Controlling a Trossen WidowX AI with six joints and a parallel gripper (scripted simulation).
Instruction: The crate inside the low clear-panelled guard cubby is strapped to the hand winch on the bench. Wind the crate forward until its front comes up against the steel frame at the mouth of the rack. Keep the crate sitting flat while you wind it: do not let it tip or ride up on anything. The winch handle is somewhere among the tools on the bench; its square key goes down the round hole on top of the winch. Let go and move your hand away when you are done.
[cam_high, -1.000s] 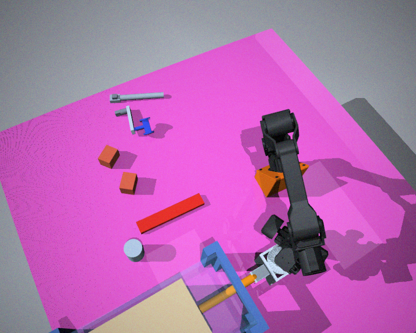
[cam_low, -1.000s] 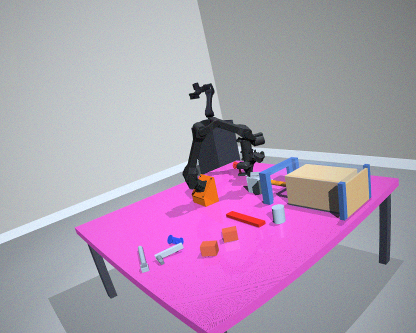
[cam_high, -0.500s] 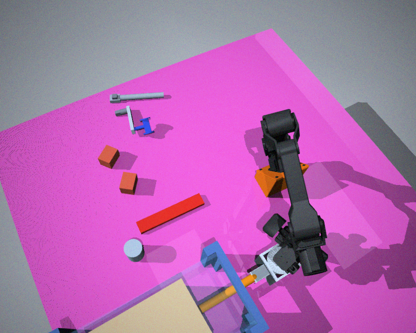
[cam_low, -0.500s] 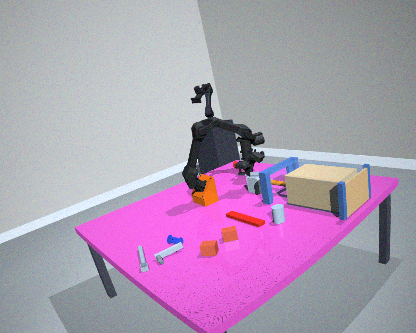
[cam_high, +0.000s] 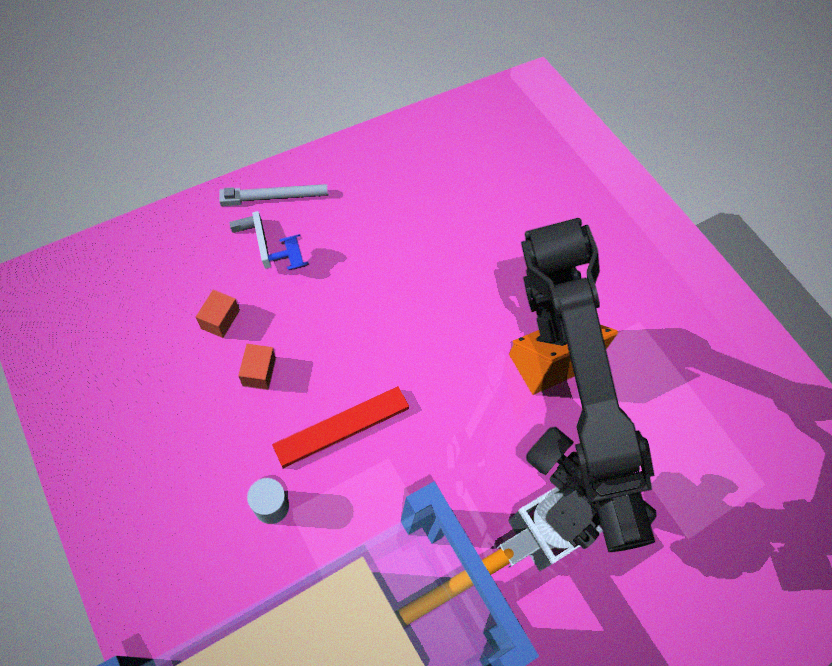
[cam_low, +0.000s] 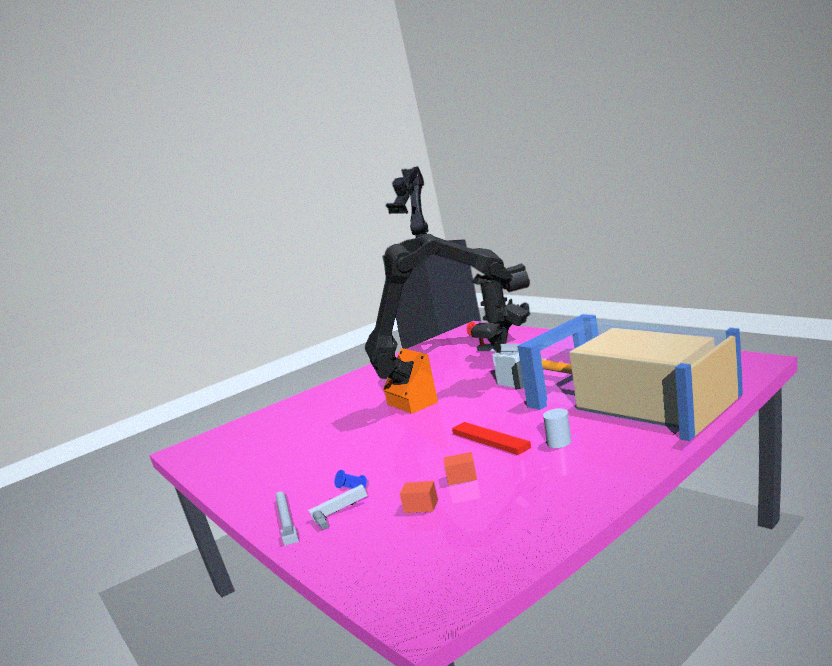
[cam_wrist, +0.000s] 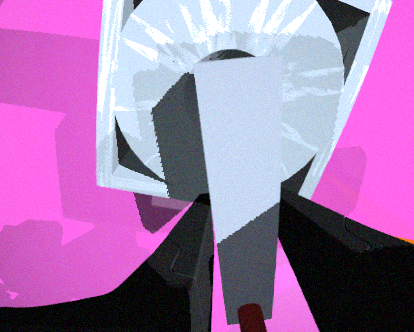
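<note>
Right now the winch handle is 20 mm behind my gripper tip, 20 mm above it and 10 mm to the right of it. Also, from my gripper tip: red knob 60 mm behind, 50 mm above, 10 mm to the right; blue steel frame 200 mm ahead, 20 mm above, 10 mm to the right; grey winch 60 mm below, 20 mm ahead.
</note>
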